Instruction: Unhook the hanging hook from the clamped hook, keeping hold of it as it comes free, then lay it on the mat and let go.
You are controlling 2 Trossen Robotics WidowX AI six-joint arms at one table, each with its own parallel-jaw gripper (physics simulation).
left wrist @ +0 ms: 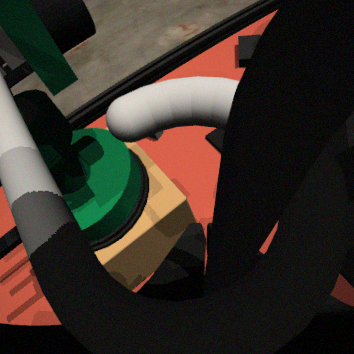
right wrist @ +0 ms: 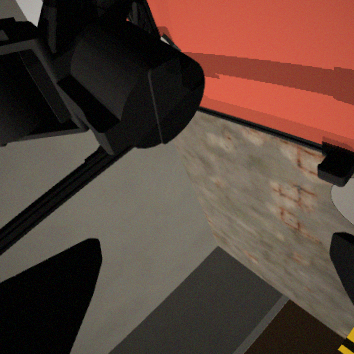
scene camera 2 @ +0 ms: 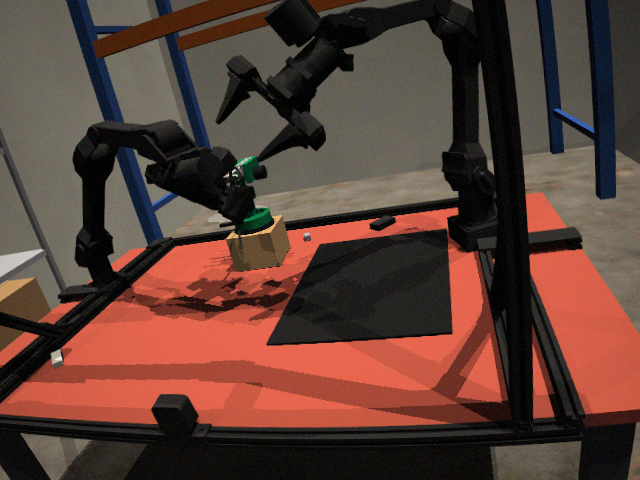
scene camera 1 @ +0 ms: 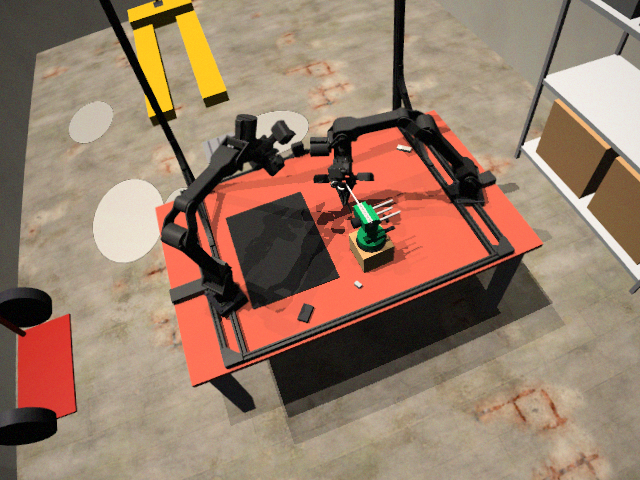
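Pixels of known places: left gripper, fingertip midpoint: [left wrist: 202, 233] [scene camera 1: 344, 205]; right gripper, fingertip midpoint: [right wrist: 215, 247] [scene camera 2: 236, 141] [scene camera 1: 286, 141]; left arm's base, origin of the base link: [scene camera 2: 105, 280] [scene camera 1: 468, 191]; right arm's base, origin of the base link: [scene camera 2: 478, 218] [scene camera 1: 224, 294].
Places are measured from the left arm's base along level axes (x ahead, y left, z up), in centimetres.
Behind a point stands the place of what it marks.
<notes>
The clamped hook [scene camera 1: 353, 195] {x 40.6, y 16.9, z 21.1 cm} [left wrist: 185, 102] sticks out from the green clamp [scene camera 1: 365, 211] {x 37.2, y 23.4, z 21.4 cm} [scene camera 2: 247, 168] {x 40.6, y 21.2, z 20.3 cm} on a wooden block [scene camera 1: 376, 258] {x 34.3, y 28.4, z 3.2 cm} [scene camera 2: 258, 252] {x 39.3, y 18.6, z 1.5 cm}; its bend nearly closes on itself. In the left wrist view the hanging hook [left wrist: 262, 125], dark in shadow, passes through that bend, in front of its upper part and behind its lower part. My left gripper [scene camera 1: 343, 201] {x 43.8, y 14.7, z 13.7 cm} [left wrist: 202, 233] {x 43.8, y 14.7, z 13.7 cm} is shut on the hanging hook beside the clamp, above the table. The hook's lower end is hard to see. The black mat [scene camera 1: 279, 248] {x 67.2, y 19.6, z -2.1 cm} [scene camera 2: 372, 294] {x 71.2, y 12.6, z -2.1 cm} lies flat. My right gripper [scene camera 2: 238, 140] {x 60.6, y 1.1, z 29.7 cm} [right wrist: 215, 247] {x 60.6, y 1.1, z 29.7 cm} is open, empty and raised high.
A small dark block [scene camera 1: 305, 313] {x 57.0, y 44.7, z -1.2 cm} [scene camera 2: 382, 222] {x 57.8, y 43.0, z -1.2 cm} and a small white piece [scene camera 1: 358, 284] {x 40.4, y 35.1, z -1.2 cm} [scene camera 2: 307, 236] {x 41.3, y 34.0, z -1.5 cm} lie past the mat and near the wooden block. Another white piece [scene camera 1: 404, 148] {x 20.7, y -24.5, z -1.6 cm} [scene camera 2: 57, 358] {x 21.9, y -25.2, z -1.5 cm} lies near the left arm's rail. Black frame bars edge the red table [scene camera 1: 439, 232] {x 12.1, y 15.4, z -2.6 cm}.
</notes>
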